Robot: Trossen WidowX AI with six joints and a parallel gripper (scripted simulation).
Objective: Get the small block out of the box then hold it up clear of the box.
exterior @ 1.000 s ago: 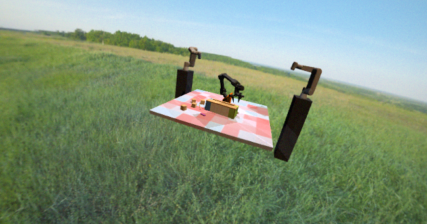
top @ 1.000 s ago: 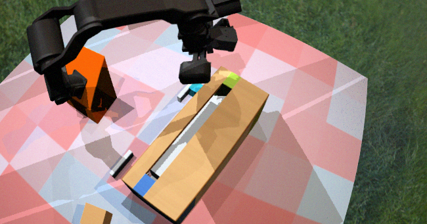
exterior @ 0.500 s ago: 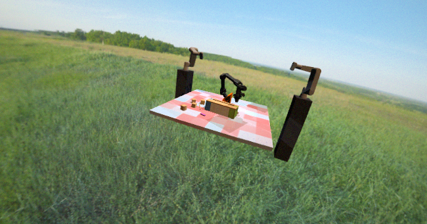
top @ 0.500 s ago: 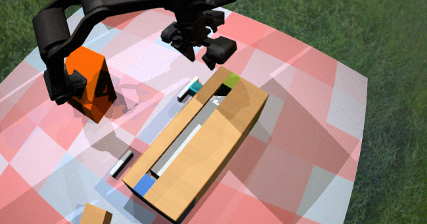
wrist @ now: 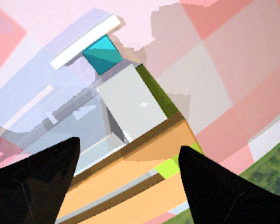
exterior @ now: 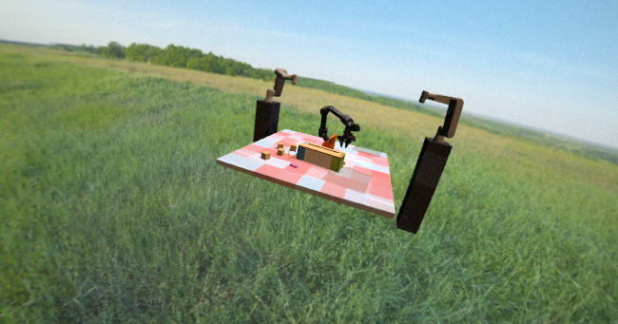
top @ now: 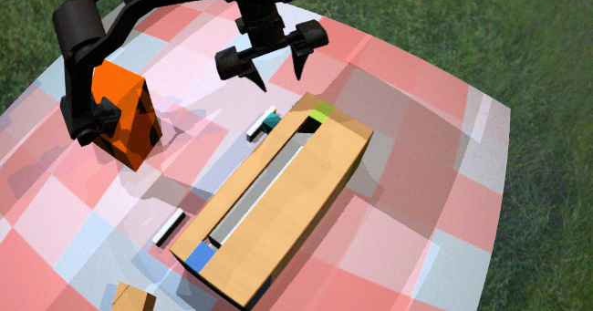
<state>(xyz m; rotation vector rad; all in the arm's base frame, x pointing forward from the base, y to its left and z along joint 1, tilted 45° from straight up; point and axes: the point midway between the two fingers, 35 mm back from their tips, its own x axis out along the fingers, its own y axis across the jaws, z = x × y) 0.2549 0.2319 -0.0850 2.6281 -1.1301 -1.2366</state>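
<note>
Right now my gripper tip is 2 cm past the cyan block, 1 cm to the right of it and 14 cm above it. Also, from my gripper tip: tan cube (1 cm behind, 47 cm to the right, 13 cm below); then box (6 cm ahead, 16 cm to the right, 9 cm below).
</note>
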